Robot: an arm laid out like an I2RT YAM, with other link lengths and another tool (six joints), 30 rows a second.
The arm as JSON. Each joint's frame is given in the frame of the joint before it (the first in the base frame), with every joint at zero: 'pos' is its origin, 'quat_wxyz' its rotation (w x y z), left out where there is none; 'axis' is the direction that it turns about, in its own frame. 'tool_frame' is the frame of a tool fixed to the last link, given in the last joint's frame.
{
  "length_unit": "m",
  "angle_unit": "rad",
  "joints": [
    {
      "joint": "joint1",
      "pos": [
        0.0,
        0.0,
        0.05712
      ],
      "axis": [
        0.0,
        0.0,
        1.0
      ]
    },
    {
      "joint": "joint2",
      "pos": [
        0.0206,
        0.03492,
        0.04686
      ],
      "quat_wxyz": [
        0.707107,
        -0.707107,
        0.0,
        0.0
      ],
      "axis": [
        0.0,
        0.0,
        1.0
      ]
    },
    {
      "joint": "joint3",
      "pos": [
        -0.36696,
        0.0,
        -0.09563
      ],
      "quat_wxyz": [
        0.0,
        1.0,
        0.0,
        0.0
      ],
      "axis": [
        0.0,
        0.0,
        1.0
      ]
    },
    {
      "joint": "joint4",
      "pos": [
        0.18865,
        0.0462,
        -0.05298
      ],
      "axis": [
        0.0,
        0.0,
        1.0
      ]
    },
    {
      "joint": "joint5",
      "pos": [
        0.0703,
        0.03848,
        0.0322
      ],
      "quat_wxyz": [
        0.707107,
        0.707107,
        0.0,
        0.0
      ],
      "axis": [
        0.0,
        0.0,
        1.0
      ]
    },
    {
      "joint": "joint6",
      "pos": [
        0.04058,
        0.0,
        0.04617
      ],
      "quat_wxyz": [
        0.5,
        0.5,
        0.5,
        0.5
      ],
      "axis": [
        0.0,
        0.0,
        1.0
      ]
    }
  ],
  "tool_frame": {
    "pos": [
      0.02,
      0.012,
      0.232
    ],
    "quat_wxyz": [
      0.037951,
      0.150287,
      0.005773,
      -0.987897
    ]
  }
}
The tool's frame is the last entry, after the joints.
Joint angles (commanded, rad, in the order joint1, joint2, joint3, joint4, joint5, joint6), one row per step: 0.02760, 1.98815, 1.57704, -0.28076, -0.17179, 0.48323; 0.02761, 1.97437, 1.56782, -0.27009, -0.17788, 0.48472; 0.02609, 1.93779, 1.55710, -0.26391, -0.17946, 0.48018; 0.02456, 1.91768, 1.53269, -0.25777, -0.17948, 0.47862; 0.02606, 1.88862, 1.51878, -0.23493, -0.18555, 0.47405; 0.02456, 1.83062, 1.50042, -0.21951, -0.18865, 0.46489; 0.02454, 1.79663, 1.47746, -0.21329, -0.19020, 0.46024; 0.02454, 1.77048, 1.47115, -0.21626, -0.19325, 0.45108; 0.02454, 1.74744, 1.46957, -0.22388, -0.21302, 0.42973; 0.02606, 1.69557, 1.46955, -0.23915, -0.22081, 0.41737; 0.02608, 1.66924, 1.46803, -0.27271, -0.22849, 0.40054; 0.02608, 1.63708, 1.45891, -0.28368, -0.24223, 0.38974; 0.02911, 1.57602, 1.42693, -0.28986, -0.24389, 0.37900; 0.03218, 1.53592, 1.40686, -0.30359, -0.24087, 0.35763
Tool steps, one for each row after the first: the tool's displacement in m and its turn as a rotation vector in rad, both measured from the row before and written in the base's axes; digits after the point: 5 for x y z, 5 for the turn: -0.00111, 0.00165, 0.00677, 0.00540, -0.01483, 0.00380; -0.00426, -0.00069, 0.01815, -0.00168, -0.03290, 0.00247; -0.00658, -0.00111, 0.00224, -0.00116, -0.00215, -0.00059; -0.00147, 0.00240, 0.01645, 0.00088, -0.03881, 0.00905; -0.00807, -0.00043, 0.02874, -0.00441, -0.05689, 0.00601; -0.00851, 0.00011, 0.01000, -0.00267, -0.01820, 0.00366; -0.00587, 0.00050, 0.01075, -0.00580, -0.01876, 0.00714; -0.00613, 0.00478, 0.01028, -0.00819, -0.01835, 0.02745; -0.01233, 0.00240, 0.02375, -0.00607, -0.03941, 0.01403; -0.01148, 0.00147, 0.00369, -0.01128, 0.00471, 0.01429; -0.01045, 0.00322, 0.00937, -0.00280, -0.01467, 0.01700; -0.01895, 0.00130, 0.01330, -0.00796, -0.02571, 0.00906; -0.01374, -0.00006, 0.00569, -0.01972, -0.01204, 0.00909
